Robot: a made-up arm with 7 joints.
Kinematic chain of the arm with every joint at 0, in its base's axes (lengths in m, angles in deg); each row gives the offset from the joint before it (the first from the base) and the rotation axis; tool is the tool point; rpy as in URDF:
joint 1: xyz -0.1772 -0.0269 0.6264 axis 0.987 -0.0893 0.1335
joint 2: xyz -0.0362 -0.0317 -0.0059 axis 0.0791 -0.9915 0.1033
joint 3: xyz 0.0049 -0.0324 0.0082 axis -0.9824 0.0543 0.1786
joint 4: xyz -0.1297 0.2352 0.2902 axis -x
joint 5: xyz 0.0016 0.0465 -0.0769 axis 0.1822 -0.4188 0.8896
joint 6: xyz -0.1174 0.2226 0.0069 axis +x
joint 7: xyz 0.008 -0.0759 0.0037 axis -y
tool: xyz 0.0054 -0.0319 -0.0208 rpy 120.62 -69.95 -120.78
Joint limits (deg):
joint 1: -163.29..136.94
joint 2: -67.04..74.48
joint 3: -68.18..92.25
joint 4: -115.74..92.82
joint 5: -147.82..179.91
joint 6: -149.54..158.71
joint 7: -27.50..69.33
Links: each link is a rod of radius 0.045 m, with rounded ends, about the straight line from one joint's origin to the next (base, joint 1, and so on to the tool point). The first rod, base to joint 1, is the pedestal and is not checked.
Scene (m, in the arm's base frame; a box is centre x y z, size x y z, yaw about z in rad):
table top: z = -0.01
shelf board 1: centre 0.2 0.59 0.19 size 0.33 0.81 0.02 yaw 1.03
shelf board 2: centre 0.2 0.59 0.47 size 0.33 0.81 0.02 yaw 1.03
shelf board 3: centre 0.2 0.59 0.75 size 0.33 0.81 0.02 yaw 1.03
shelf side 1: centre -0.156 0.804 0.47 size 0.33 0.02 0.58 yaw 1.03
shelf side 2: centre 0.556 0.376 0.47 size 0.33 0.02 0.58 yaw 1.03
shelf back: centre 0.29 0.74 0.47 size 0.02 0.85 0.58 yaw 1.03
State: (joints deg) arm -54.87 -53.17 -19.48 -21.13 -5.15 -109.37 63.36
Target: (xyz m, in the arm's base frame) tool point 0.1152 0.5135 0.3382
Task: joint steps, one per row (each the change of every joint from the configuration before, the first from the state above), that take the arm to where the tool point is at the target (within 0.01 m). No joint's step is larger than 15 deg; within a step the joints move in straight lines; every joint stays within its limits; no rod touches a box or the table.
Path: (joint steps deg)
1: 4.16 1.05 -3.99 14.15 -8.90 2.43 -0.24
2: 4.15 1.05 -3.99 14.14 -8.90 2.42 -0.25
3: 4.16 1.05 -3.99 14.15 -8.90 2.43 -0.24
4: 4.15 1.05 -3.98 14.15 -8.89 2.43 -0.24
5: -10.98 3.19 12.14 -9.19 7.85 -10.05 1.61
6: -10.99 3.19 12.14 -9.19 7.86 -10.05 1.62
7: -3.05 -0.14 1.79 -11.45 6.08 -2.03 0.27
8: -3.06 -0.14 1.78 -11.46 6.08 -2.04 0.28
9: -3.06 -0.14 1.79 -11.46 6.09 -2.03 0.28
10: -3.05 -0.14 1.79 -11.46 6.08 -2.03 0.27

